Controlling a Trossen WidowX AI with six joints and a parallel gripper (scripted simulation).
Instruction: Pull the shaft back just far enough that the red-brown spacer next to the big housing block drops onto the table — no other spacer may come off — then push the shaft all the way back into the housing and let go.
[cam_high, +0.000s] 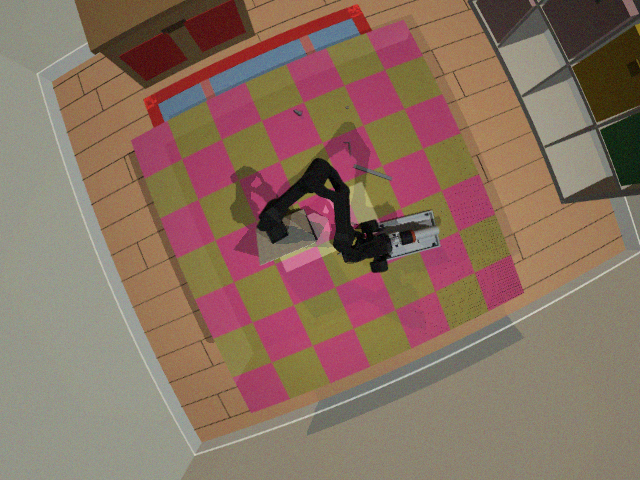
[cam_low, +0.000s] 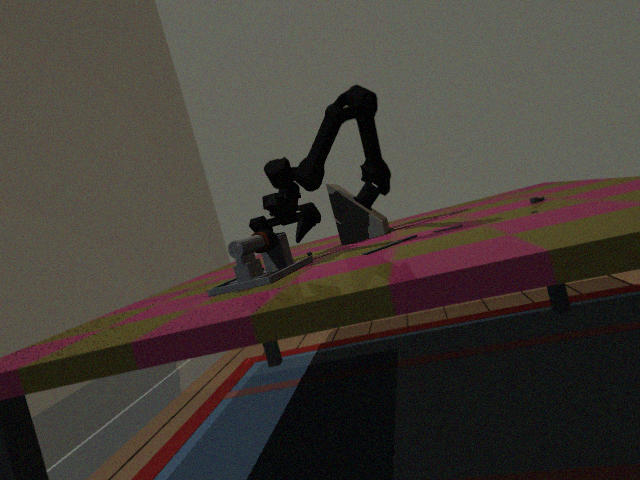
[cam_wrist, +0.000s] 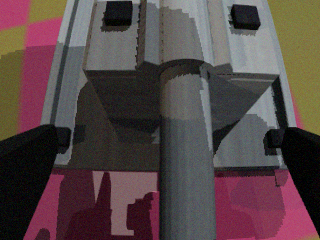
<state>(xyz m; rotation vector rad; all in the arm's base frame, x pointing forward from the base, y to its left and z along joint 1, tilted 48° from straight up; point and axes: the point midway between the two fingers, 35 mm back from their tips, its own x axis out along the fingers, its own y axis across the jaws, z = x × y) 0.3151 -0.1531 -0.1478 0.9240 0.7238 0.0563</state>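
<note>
Now: the grey shaft 5 cm ahead of my gripper tip, 2 cm to the right of it and 3 cm above it. Round my gripper tip: grey bolt 4 cm behind, 62 cm to the left, 5 cm below; thin grey bar 10 cm ahead, 26 cm to the left, 5 cm below; support block 11 cm ahead, 3 cm to the right, 1 cm below.
</note>
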